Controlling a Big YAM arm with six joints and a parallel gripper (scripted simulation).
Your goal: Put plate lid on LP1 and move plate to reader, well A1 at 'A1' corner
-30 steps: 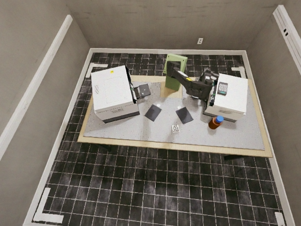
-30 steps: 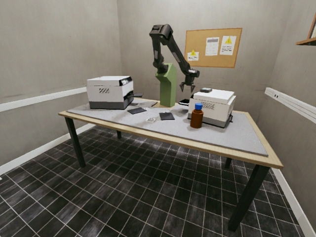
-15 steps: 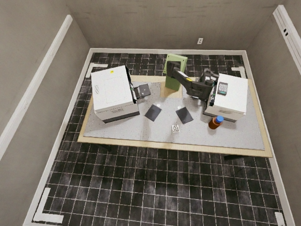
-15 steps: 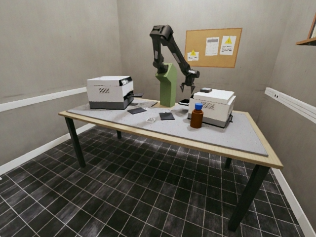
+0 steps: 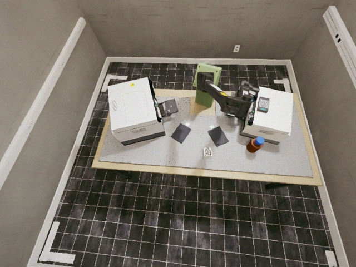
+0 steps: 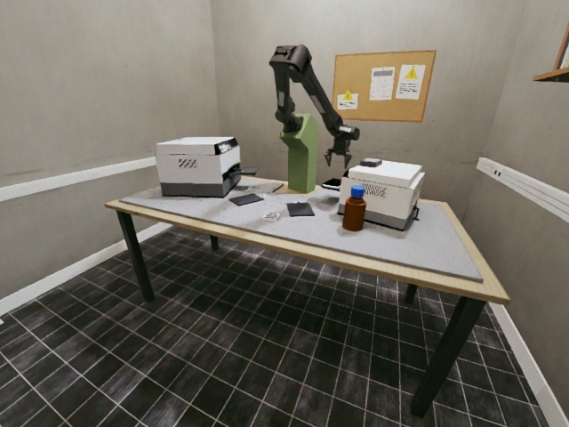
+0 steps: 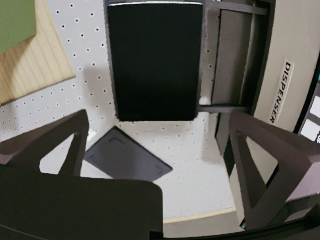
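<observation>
Right now my hand is 90 mm above the dark flat lid. Also, from my hand: brown capped bottle 320 mm ahead, 140 mm to the left, 80 mm below; white well plate 100 mm below.
</observation>
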